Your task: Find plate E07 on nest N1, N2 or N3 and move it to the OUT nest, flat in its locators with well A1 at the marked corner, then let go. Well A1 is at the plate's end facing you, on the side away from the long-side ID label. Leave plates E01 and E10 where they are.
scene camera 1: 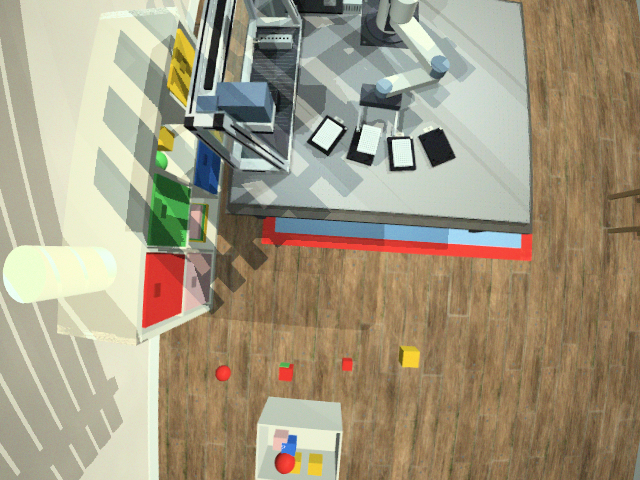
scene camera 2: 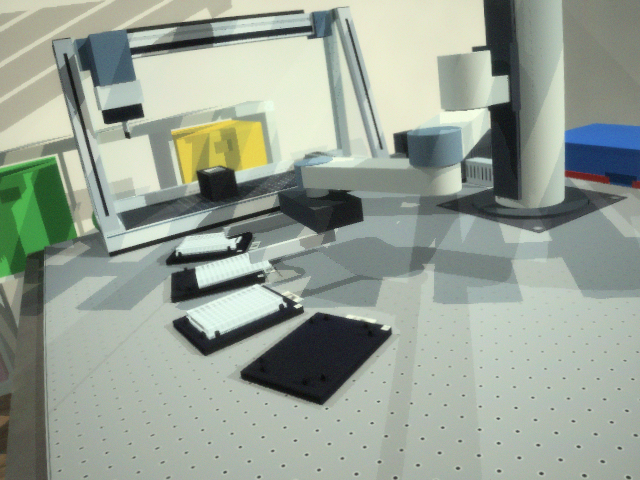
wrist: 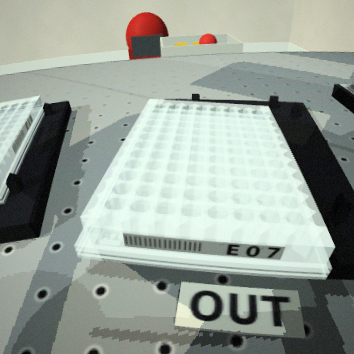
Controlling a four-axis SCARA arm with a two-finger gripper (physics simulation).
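Pixels of known places: gripper, fingertip midpoint: (scene camera 1: 375,133) (scene camera 2: 236,244) (wrist: 154,73); arm's base, origin of the base link: (scene camera 1: 389,24) (scene camera 2: 529,207).
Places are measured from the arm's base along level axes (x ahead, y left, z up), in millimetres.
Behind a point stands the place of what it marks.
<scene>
Plate E07 (scene camera 1: 369,139) {x 670, y -89, z 43 mm} (scene camera 2: 227,271) {x 686, y -52, z 47 mm} (wrist: 200,165) {x 649, y -84, z 45 mm} lies off its seat on the OUT nest (scene camera 1: 361,159) {x 762, y -120, z 25 mm} (scene camera 2: 180,289) {x 764, y -92, z 26 mm} (wrist: 320,155) {x 677, y -161, z 25 mm}. It is shifted toward the arm and to the left in the wrist view, past the nest's near end; a black strip of nest shows at the right. The E07 label (wrist: 255,251) {x 603, y -94, z 43 mm} faces the wrist camera. The marked corner, well A1 and the locators under the plate are hidden; I cannot tell whether it is level. My gripper (scene camera 1: 376,131) {x 657, y -68, z 84 mm} (scene camera 2: 237,241) {x 657, y -68, z 84 mm} is open and empty, its fingers apart around the plate's near end; they do not show in the wrist view.
One white plate (scene camera 1: 327,134) {x 654, y -285, z 35 mm} (scene camera 2: 206,244) {x 664, y -259, z 38 mm} sits on the nest beside OUT; another plate (scene camera 1: 401,153) {x 720, y 65, z 28 mm} (scene camera 2: 235,310) {x 722, y 88, z 39 mm} (wrist: 15,132) {x 713, y 28, z 39 mm} sits on the other side. Their labels are unreadable. An empty black nest (scene camera 1: 436,147) {x 674, y 234, z 25 mm} (scene camera 2: 315,356) {x 680, y 253, z 25 mm} lies beyond. A gantry frame (scene camera 2: 222,38) {x 429, y -623, z 466 mm} stands alongside.
</scene>
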